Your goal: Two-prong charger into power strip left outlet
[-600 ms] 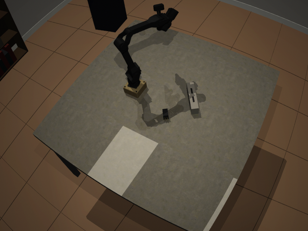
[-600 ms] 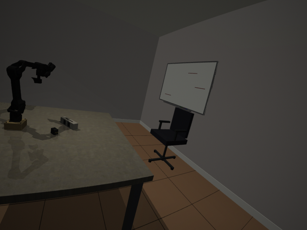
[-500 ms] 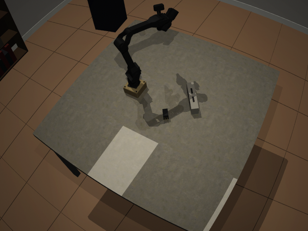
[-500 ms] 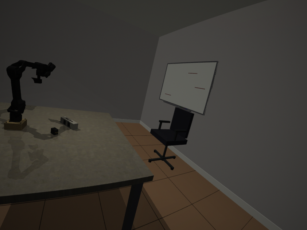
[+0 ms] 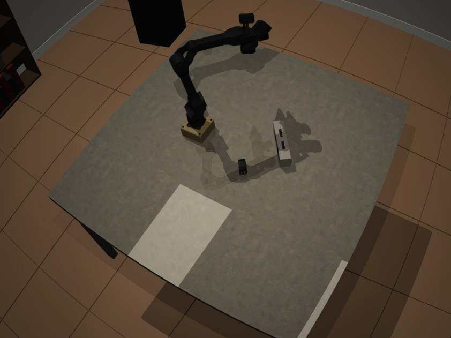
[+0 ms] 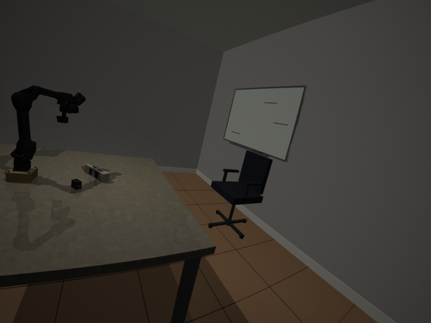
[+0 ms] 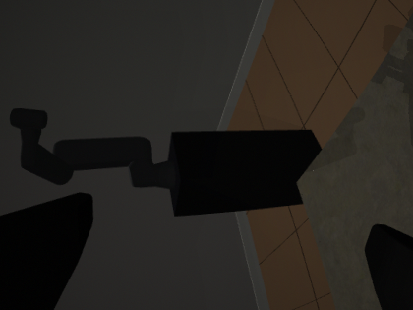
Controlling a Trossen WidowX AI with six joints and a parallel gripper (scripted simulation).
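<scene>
The two-prong charger lies 170 mm ahead of my gripper tip, 490 mm to the right of it and 330 mm below it.
</scene>
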